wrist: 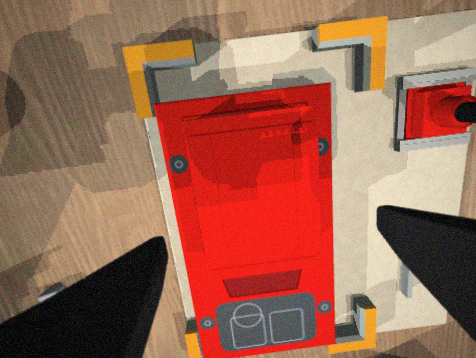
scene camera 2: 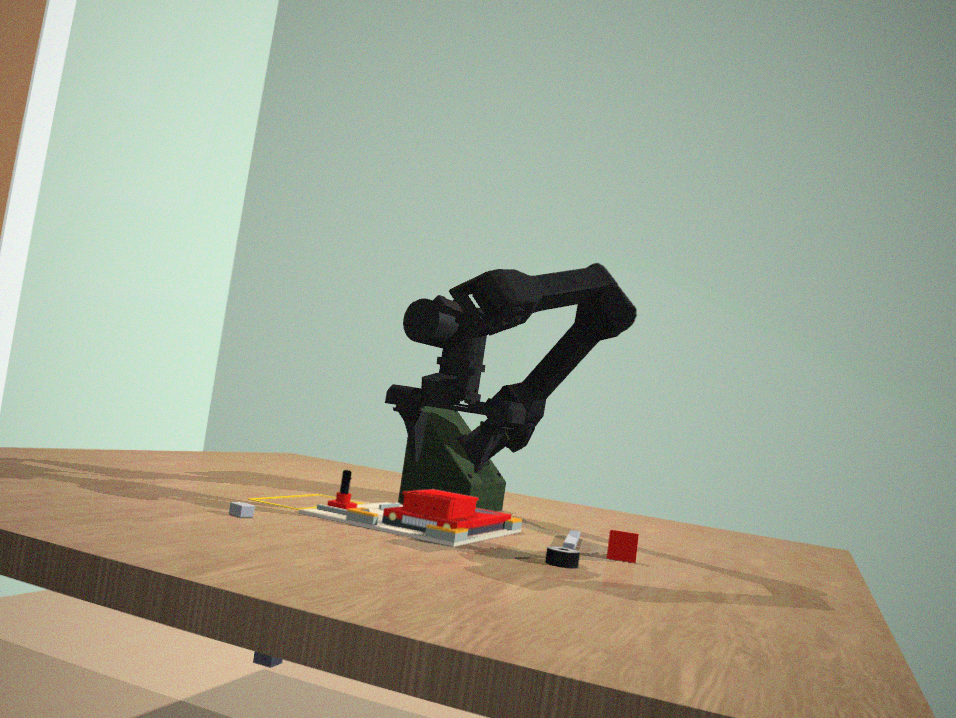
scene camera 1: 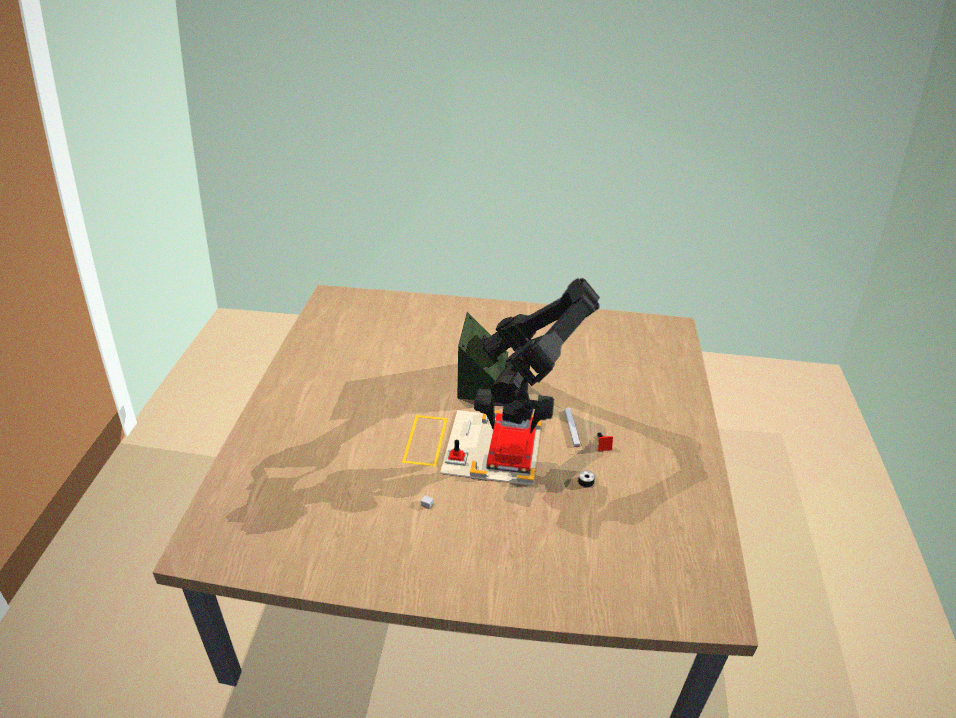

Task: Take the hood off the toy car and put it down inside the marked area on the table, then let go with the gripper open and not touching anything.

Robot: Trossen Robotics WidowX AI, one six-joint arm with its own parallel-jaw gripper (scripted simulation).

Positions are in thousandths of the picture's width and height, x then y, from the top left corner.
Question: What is my gripper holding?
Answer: Nothing.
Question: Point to a red hood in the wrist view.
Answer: At 537,490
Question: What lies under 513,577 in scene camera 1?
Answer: My gripper.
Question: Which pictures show my gripper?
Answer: The wrist view, scene camera 2 and scene camera 1: all of them.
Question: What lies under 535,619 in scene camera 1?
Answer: A red hood.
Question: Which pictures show the red hood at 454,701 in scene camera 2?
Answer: The wrist view, scene camera 2 and scene camera 1: all of them.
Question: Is my gripper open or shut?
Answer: Open.
